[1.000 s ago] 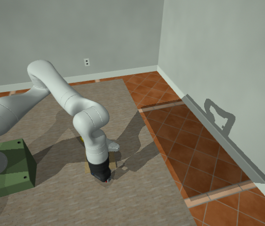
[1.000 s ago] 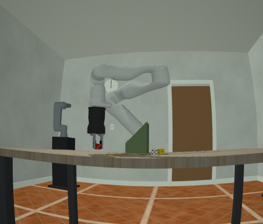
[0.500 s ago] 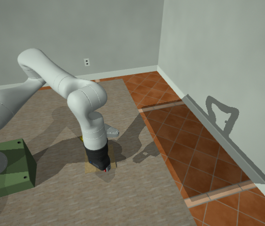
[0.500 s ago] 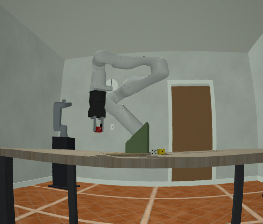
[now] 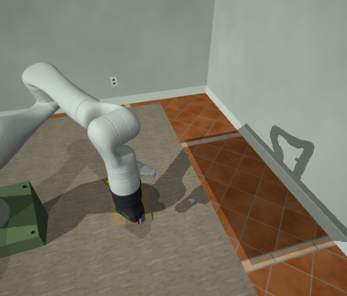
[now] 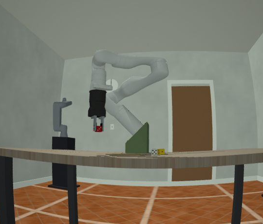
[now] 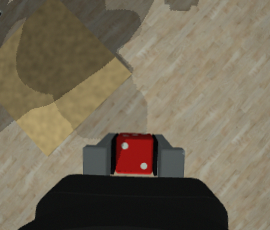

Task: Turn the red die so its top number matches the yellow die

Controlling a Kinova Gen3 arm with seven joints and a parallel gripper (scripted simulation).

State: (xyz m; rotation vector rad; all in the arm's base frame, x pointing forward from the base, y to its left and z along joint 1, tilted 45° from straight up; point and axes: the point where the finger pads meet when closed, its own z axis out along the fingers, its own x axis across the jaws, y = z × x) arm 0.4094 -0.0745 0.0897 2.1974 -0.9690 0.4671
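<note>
Right now the tan mat is 20 mm behind my hand, 120 mm to the left of it and 110 mm below it. Round my hand: red die (10 mm below); white die (20 mm behind, 240 mm to the left, 100 mm below); yellow die (90 mm behind, 260 mm to the left, 100 mm below).
</note>
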